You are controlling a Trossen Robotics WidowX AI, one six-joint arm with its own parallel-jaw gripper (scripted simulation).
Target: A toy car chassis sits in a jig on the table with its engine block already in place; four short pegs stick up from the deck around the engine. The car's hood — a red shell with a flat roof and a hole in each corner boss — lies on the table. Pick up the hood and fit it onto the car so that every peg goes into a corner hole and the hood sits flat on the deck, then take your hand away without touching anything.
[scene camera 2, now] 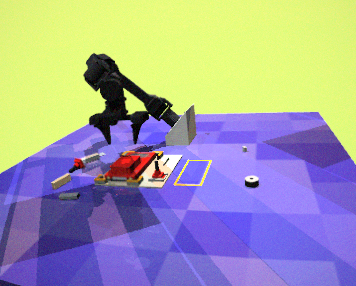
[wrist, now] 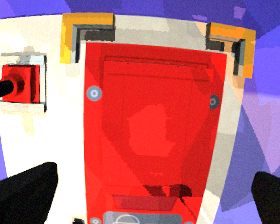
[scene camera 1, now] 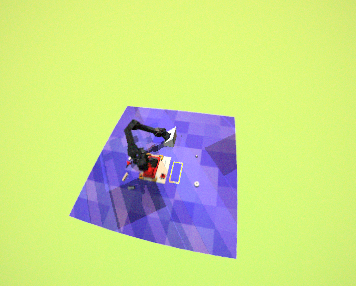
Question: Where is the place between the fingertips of my gripper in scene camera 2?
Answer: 122,144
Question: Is my gripper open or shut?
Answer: Open.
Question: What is my gripper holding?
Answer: Nothing.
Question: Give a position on a red hood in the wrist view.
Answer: At 154,115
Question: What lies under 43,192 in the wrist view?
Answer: My gripper.
